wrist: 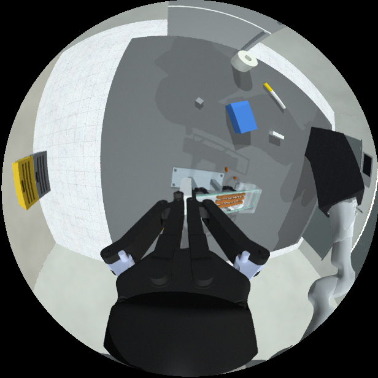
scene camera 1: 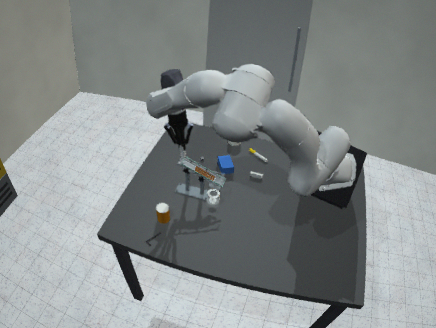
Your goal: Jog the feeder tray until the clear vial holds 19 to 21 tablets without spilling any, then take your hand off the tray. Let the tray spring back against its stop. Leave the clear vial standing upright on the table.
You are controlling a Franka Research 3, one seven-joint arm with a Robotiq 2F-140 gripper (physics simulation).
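The feeder tray (scene camera 1: 197, 170) (wrist: 250, 200) is a long, clear-walled trough, raised and tilted above a pale base plate (scene camera 1: 186, 190) (wrist: 202, 176). Rows of orange tablets (scene camera 1: 204, 173) (wrist: 231, 200) lie in it. The clear vial (scene camera 1: 213, 196) stands upright on the table below the tray's near right end; its tablet count cannot be read. Two small orange tablets (wrist: 226, 169) (wrist: 235, 178) show beside the tray in the wrist view; whether they are falling or lying is unclear. My gripper (scene camera 1: 182, 145) (wrist: 186, 185) is shut and empty, its tips at the white upright tab (wrist: 186, 184) on the tray's far end.
An orange bottle with a white cap (scene camera 1: 163, 213) stands at the left front, near a black hex key (scene camera 1: 153, 239). Behind the tray are a blue block (scene camera 1: 225, 164) (wrist: 242, 117), a yellow-and-white marker (scene camera 1: 258, 155) (wrist: 275, 96), a small white piece (scene camera 1: 256, 175) (wrist: 276, 135) and a white roll (wrist: 244, 61).
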